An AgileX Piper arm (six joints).
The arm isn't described. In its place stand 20 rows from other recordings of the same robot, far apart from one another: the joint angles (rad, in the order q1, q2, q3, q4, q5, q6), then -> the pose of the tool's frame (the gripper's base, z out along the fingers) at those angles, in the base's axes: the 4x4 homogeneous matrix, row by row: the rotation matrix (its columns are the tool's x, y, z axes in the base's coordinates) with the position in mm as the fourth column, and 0 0 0 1 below.
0.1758, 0.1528, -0.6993, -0.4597, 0.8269, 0.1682 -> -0.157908 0.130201 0.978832 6.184; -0.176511 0.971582 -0.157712 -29.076; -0.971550 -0.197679 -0.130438 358.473; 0 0 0 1
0.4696, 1.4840, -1.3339, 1.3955, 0.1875, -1.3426 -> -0.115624 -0.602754 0.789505 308.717; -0.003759 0.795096 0.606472 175.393; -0.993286 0.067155 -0.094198 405.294; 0 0 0 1
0.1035, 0.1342, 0.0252, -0.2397, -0.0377, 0.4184 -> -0.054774 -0.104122 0.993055 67.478; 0.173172 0.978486 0.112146 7.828; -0.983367 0.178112 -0.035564 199.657; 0 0 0 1
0.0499, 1.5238, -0.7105, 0.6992, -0.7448, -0.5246 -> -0.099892 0.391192 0.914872 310.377; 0.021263 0.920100 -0.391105 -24.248; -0.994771 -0.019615 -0.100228 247.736; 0 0 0 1
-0.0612, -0.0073, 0.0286, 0.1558, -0.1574, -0.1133 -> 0.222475 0.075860 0.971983 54.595; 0.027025 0.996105 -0.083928 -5.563; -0.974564 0.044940 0.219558 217.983; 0 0 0 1
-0.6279, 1.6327, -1.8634, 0.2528, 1.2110, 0.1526 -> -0.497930 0.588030 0.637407 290.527; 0.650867 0.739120 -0.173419 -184.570; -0.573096 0.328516 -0.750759 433.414; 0 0 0 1
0.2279, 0.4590, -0.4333, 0.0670, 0.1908, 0.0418 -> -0.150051 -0.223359 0.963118 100.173; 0.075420 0.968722 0.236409 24.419; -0.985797 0.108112 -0.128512 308.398; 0 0 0 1
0.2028, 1.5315, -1.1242, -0.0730, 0.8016, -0.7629 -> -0.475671 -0.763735 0.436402 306.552; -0.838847 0.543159 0.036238 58.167; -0.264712 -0.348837 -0.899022 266.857; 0 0 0 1
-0.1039, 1.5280, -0.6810, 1.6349, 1.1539, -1.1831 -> -0.853456 -0.299177 0.426739 261.057; 0.302220 0.382978 0.872921 56.263; -0.424590 0.873969 -0.236437 228.508; 0 0 0 1
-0.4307, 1.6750, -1.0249, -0.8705, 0.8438, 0.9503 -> -0.660744 0.749611 0.038732 268.471; 0.555410 0.522972 -0.646545 -180.570; -0.504913 -0.405689 -0.761892 215.304; 0 0 0 1
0.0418, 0.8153, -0.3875, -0.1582, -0.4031, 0.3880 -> 0.031418 -0.114224 0.992958 168.462; 0.240995 0.965004 0.103383 12.674; -0.970018 0.236049 0.057846 297.269; 0 0 0 1
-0.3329, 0.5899, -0.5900, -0.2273, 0.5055, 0.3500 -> -0.307274 0.470860 0.826966 108.034; 0.263761 0.877102 -0.401401 -47.862; -0.914338 0.094781 -0.393705 320.121; 0 0 0 1
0.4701, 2.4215, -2.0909, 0.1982, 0.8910, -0.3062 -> -0.700209 -0.642768 0.310734 461.929; -0.554882 0.763831 0.329647 250.333; -0.449235 0.058401 -0.891503 159.980; 0 0 0 1
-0.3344, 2.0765, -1.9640, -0.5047, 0.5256, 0.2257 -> -0.551497 0.409534 0.726728 464.578; -0.032585 0.859950 -0.509337 -184.789; -0.833540 -0.304578 -0.460915 325.039; 0 0 0 1
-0.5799, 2.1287, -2.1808, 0.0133, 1.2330, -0.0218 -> -0.752426 0.530071 0.390999 393.222; 0.472070 0.847947 -0.241114 -256.205; -0.459354 0.003158 -0.888248 317.895; 0 0 0 1
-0.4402, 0.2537, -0.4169, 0.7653, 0.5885, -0.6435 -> -0.176426 0.057695 0.982622 65.727; 0.114348 0.992723 -0.037758 7.723; -0.977650 0.105699 -0.181739 298.154; 0 0 0 1
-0.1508, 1.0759, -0.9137, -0.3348, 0.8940, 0.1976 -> -0.803816 0.280815 0.524427 197.554; 0.105586 0.934921 -0.338785 -53.597; -0.585433 -0.216948 -0.781154 321.909; 0 0 0 1
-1.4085, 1.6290, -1.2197, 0.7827, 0.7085, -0.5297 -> -0.025569 0.837638 0.545627 98.094; 0.798879 0.345229 -0.492553 -340.675; -0.600948 0.423296 -0.677999 282.457; 0 0 0 1
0.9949, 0.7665, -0.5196, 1.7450, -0.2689, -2.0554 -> 0.093592 -0.672893 0.733795 107.300; -0.386450 0.654691 0.649644 121.529; -0.917550 -0.344377 -0.198765 310.439; 0 0 0 1
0.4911, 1.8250, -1.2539, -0.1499, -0.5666, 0.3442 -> -0.049862 -0.542572 0.838528 376.636; 0.217203 0.813587 0.539350 209.698; -0.974852 0.209024 0.077281 296.451; 0 0 0 1
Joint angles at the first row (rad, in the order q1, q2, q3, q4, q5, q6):
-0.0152, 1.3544, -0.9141, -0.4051, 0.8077, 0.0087
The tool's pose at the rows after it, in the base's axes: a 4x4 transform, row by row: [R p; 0 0 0 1], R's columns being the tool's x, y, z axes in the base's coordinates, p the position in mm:
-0.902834 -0.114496 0.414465 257.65; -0.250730 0.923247 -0.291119 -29.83; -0.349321 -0.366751 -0.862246 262.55; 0 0 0 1
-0.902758 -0.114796 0.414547 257.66; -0.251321 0.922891 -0.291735 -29.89; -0.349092 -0.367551 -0.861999 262.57; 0 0 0 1
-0.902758 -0.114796 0.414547 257.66; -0.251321 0.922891 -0.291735 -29.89; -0.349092 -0.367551 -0.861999 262.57; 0 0 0 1
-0.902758 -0.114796 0.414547 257.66; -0.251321 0.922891 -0.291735 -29.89; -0.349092 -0.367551 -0.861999 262.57; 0 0 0 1
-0.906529 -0.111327 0.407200 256.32; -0.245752 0.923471 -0.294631 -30.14; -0.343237 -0.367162 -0.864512 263.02; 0 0 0 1
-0.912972 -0.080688 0.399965 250.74; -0.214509 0.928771 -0.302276 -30.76; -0.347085 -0.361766 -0.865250 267.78; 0 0 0 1
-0.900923 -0.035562 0.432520 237.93; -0.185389 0.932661 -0.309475 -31.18; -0.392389 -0.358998 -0.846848 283.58; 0 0 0 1
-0.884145 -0.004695 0.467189 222.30; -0.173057 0.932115 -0.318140 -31.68; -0.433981 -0.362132 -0.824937 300.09; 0 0 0 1
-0.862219 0.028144 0.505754 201.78; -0.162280 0.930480 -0.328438 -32.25; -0.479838 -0.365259 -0.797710 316.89; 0 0 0 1
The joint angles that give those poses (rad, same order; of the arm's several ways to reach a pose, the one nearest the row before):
-0.0152, 1.3544, -0.9141, -0.4051, 0.8077, 0.0087
-0.0152, 1.3544, -0.9141, -0.4060, 0.8076, 0.0087
-0.0152, 1.3544, -0.9141, -0.4060, 0.8076, 0.0087
-0.0152, 1.3544, -0.9141, -0.4060, 0.8076, 0.0087
-0.0152, 1.3513, -0.9141, -0.4060, 0.8187, 0.0112
-0.0152, 1.3291, -0.9141, -0.4060, 0.8479, 0.0357
-0.0152, 1.2607, -0.9141, -0.4051, 0.8766, 0.0573
-0.0152, 1.1840, -0.9141, -0.4050, 0.9097, 0.0599
-0.0152, 1.0916, -0.9094, -0.4062, 0.9470, 0.0600

